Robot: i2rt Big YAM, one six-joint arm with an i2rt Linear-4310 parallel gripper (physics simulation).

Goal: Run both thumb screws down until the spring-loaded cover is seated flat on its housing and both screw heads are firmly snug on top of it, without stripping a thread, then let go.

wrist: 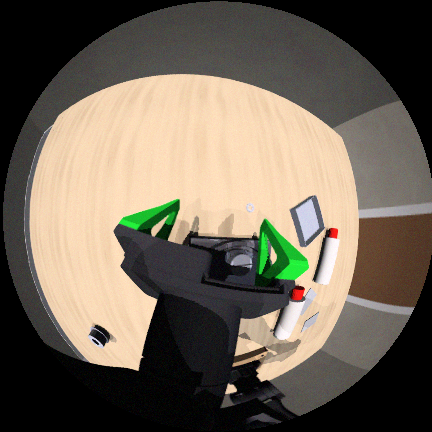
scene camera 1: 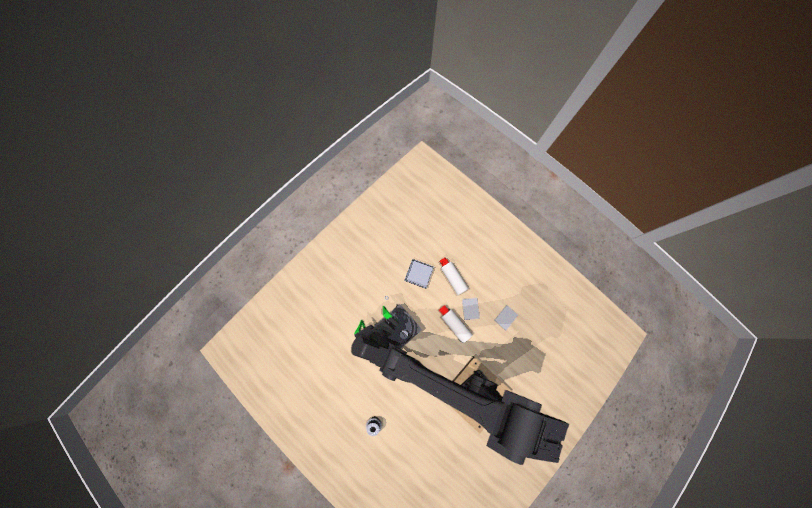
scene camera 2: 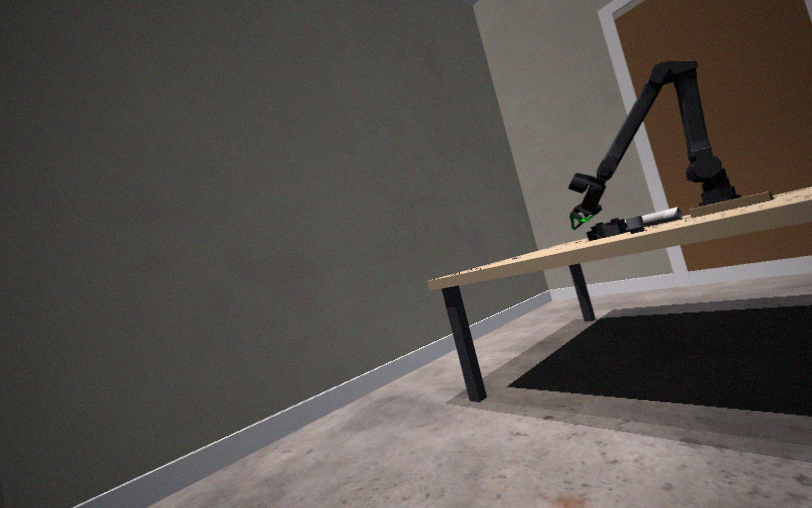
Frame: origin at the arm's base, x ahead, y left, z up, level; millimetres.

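Where they show: gripper, between the fingertips: (wrist: 220, 212) (scene camera 1: 373, 313) (scene camera 2: 579, 225); arm's base, origin of its link: (wrist: 237, 369) (scene camera 1: 473, 388) (scene camera 2: 720, 203).
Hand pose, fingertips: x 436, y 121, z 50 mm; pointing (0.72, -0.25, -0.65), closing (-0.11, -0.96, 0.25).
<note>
Each offset is from my fingertips to the top centre of the thing.
The dark housing @[dx -93, dy -40, dz -20 mm] (scene camera 1: 411, 318) (scene camera 2: 613, 227) (wrist: 225, 242) stands on the table, partly hidden by my gripper in the overhead and wrist views. A round dark cover with a pale round centre @[dx -61, dy -38, dz -11 mm] (wrist: 241, 261) shows on it between the fingers in the wrist view. The two thumb screws cannot be told apart from the dark parts, and whether the cover lies flat cannot be seen. My gripper (scene camera 1: 373, 319) (scene camera 2: 579, 222) (wrist: 220, 212) is open and empty, its green fingers wide apart. It hangs above the table at the housing's side, with the tips clear of the housing.
A shallow grey tray @[dx +21, dy -230, dz -56 mm] (scene camera 1: 419, 273) (wrist: 307, 221), two white bottles with red caps @[dx -66, dy -326, dz -26 mm] (scene camera 1: 456, 280) @[dx -209, dy -215, dz -26 mm] (scene camera 1: 458, 326) (wrist: 327, 260) (wrist: 290, 318) and two grey tiles @[dx -210, dy -304, dz -73 mm] (scene camera 1: 471, 309) @[dx -325, dy -392, dz -73 mm] (scene camera 1: 506, 317) lie nearby. A small pale ring @[dx +24, dy -73, dz -75 mm] (scene camera 1: 386, 297) (wrist: 250, 207) lies beyond the housing. A black-and-silver round part @[dx -317, dy +242, dz -27 mm] (scene camera 1: 373, 425) (wrist: 99, 336) stands apart.
</note>
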